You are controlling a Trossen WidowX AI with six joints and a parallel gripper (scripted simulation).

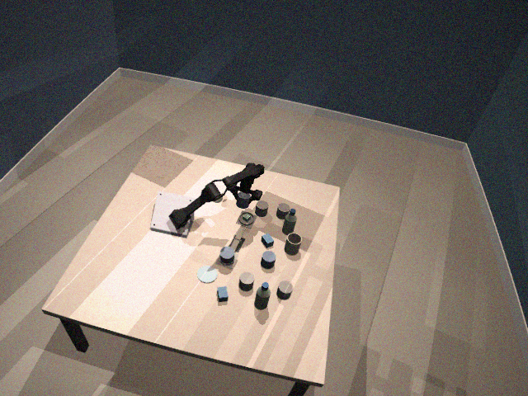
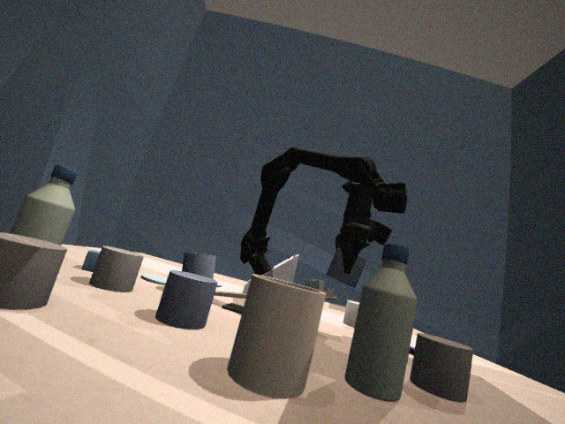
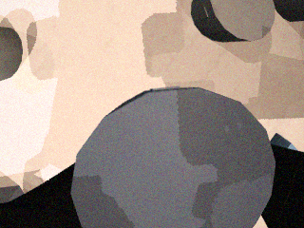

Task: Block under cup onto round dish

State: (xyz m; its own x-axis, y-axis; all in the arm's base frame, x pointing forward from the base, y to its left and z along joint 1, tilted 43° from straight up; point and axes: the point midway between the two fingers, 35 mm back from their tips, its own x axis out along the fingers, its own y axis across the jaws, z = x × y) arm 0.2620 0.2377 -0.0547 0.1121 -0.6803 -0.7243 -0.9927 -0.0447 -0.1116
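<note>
The pale green block lies 50 mm ahead of my gripper tip, 60 mm to the right of it and 50 mm below it. Also, from my gripper tip: blue-grey cup: 30 mm ahead, 340 mm to the right, 70 mm below; then round pale dish: 30 mm behind, 430 mm to the right, 130 mm below; then beige cup: 330 mm ahead, 110 mm to the right, 90 mm below.
</note>
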